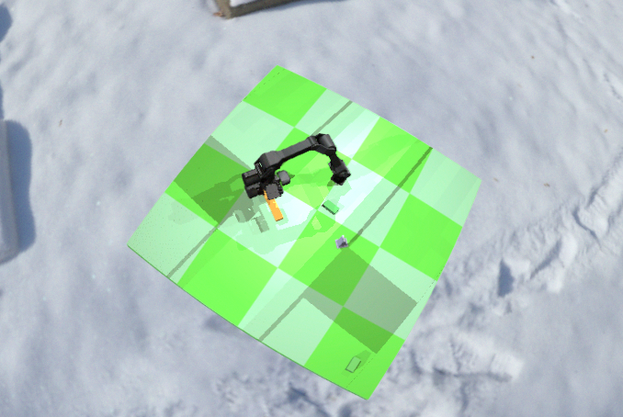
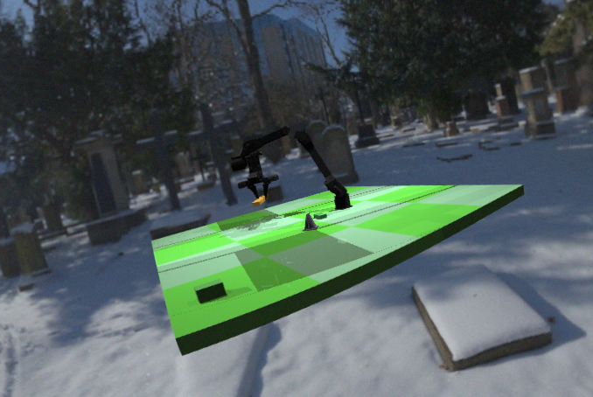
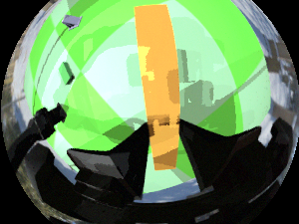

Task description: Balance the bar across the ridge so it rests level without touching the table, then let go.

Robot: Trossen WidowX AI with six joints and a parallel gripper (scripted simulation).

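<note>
Right now my gripper tip is 2 cm to the right of the orange bar and 1 cm short of it.
</note>
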